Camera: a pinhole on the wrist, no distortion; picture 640 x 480 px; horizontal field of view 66.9 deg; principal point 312.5 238.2 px. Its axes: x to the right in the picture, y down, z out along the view. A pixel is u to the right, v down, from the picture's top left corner.
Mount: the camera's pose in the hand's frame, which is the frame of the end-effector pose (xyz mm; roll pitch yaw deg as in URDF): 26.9 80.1 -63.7 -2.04 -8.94 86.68
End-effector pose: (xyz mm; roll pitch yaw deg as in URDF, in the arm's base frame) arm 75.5 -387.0 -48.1 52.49 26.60 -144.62
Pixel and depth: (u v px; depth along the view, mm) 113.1 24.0 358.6
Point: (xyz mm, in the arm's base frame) -235.9 -245.2 -63.9
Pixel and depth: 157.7 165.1 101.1
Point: 29.9 -412.4 -24.3
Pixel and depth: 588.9 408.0 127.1
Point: 49.2 -437.0 95.1
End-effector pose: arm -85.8 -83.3 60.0 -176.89 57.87 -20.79
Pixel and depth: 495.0 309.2 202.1
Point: -252.6 -146.2 -15.3
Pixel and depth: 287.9 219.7 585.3
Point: -452.8 128.5 -228.0
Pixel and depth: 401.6 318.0 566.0
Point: -560.6 17.4 -140.4
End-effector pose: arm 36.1 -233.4 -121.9 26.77 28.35 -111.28
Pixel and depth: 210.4 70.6 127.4
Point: 5.3 -315.8 -93.0
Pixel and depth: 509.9 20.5 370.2
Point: -90.9 -546.4 114.5
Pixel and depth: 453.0 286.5 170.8
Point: 48.6 -317.9 4.9
